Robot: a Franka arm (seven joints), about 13 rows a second.
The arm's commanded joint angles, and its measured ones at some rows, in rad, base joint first. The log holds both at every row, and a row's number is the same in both.
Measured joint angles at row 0: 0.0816, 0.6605, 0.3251, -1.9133, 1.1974, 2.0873, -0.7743
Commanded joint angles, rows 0 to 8: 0.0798, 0.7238, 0.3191, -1.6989, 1.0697, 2.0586, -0.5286; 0.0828, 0.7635, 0.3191, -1.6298, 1.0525, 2.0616, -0.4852; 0.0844, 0.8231, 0.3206, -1.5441, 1.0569, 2.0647, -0.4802; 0.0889, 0.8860, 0.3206, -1.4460, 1.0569, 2.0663, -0.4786; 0.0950, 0.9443, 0.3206, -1.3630, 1.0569, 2.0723, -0.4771; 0.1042, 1.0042, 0.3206, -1.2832, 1.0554, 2.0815, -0.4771; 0.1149, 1.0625, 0.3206, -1.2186, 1.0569, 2.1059, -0.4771; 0.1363, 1.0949, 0.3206, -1.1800, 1.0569, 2.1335, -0.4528; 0.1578, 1.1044, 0.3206, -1.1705, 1.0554, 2.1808, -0.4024
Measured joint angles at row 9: 0.1124, 1.0286, 0.3133, -1.2867, 1.0763, 2.1342, -0.4859
